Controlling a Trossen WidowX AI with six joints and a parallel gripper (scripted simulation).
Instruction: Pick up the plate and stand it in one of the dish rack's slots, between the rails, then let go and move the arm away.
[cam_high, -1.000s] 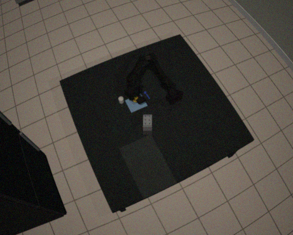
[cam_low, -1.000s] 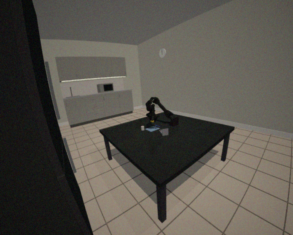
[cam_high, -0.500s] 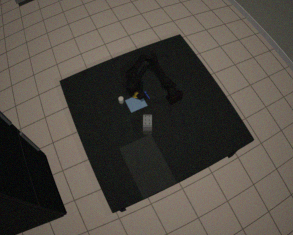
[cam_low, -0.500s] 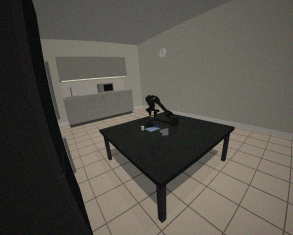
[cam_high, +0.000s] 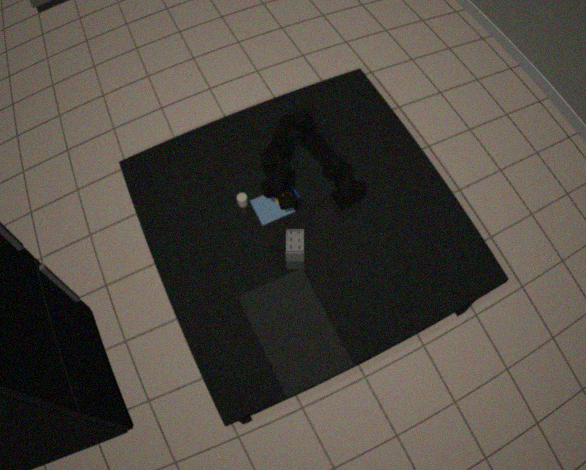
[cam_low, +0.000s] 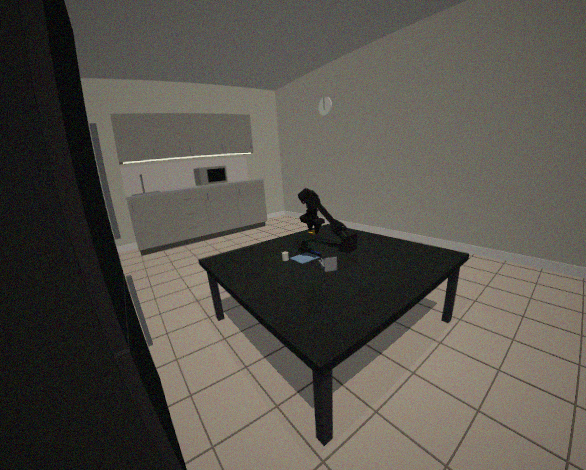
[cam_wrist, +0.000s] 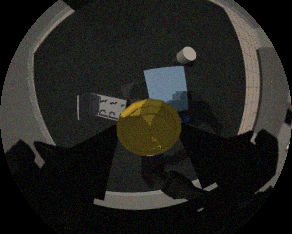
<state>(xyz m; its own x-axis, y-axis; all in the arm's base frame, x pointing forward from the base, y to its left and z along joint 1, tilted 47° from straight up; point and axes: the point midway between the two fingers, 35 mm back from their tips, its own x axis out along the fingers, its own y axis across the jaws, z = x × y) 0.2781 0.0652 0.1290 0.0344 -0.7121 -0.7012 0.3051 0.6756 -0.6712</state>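
My gripper tip is now 160 mm above the grey dish rack, 120 mm to the right of it and 30 mm short of it. Also, from my gripper tip: yellow plate: 10 mm above; white cup: 160 mm to the right, 160 mm below, 110 mm ahead; light blue mat: 180 mm below, 80 mm to the right, 10 mm ahead.
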